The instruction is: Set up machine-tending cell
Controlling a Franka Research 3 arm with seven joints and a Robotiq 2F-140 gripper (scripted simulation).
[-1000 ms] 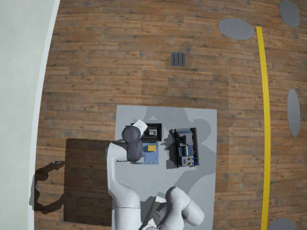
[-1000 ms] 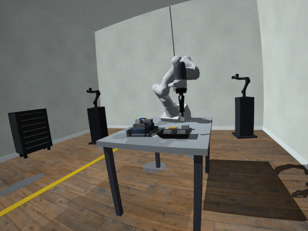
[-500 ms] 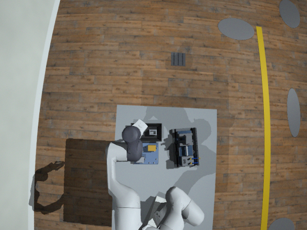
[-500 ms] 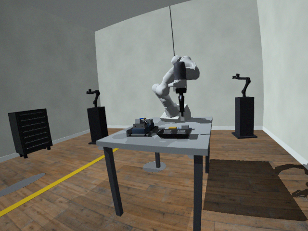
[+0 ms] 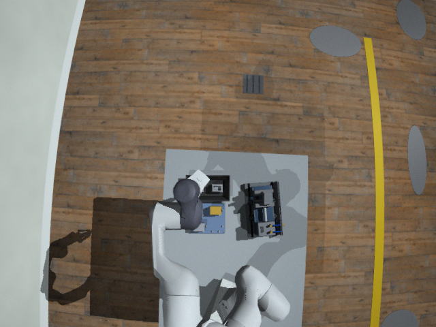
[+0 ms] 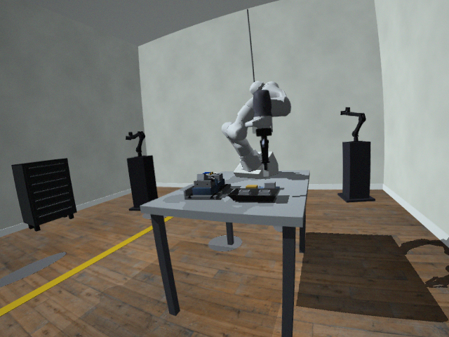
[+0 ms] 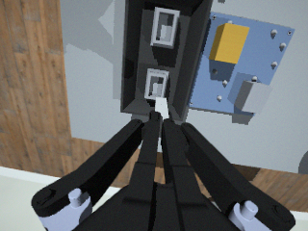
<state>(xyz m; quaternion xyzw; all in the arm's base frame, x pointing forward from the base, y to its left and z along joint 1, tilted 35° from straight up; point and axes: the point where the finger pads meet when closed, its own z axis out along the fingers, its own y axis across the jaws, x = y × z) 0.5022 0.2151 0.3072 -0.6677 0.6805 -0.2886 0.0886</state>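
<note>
My gripper is now 17 cm past the vise, 34 cm to the left of it and 11 cm above it. The rest, counted from my hand: brass blank (13 cm behind, 8 cm to the right, 12 cm below).
</note>
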